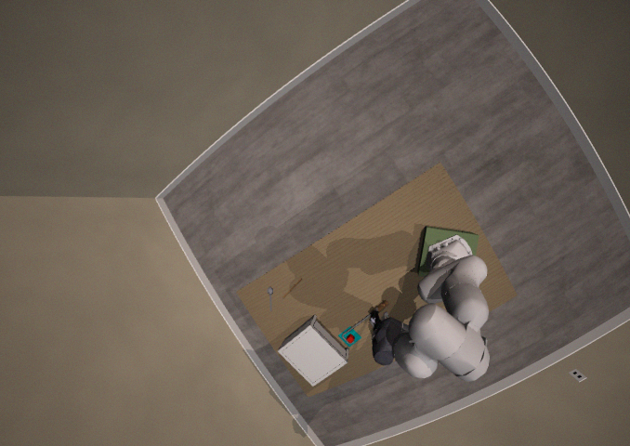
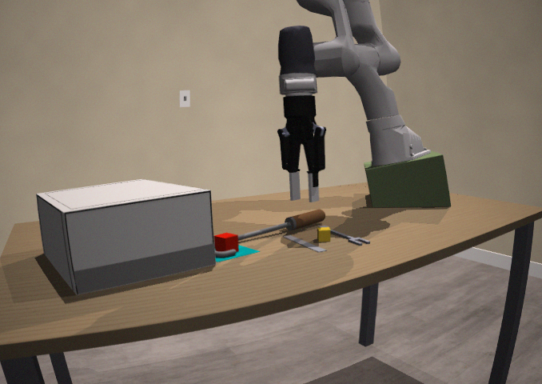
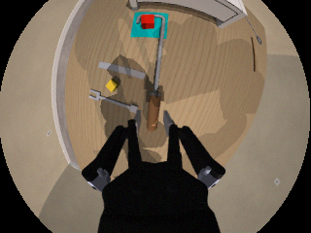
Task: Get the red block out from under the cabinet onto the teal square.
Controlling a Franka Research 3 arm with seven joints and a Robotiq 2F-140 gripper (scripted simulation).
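My gripper is now 11 cm short of the hooked tool, 5 cm to the right of it and 8 cm above it. Also, from my hand: yellow cube: 5 cm ahead, 12 cm to the left, 8 cm below; flat metal strip: 9 cm ahead, 11 cm to the left, 9 cm below; forked tool: 13 cm to the left, 9 cm below.
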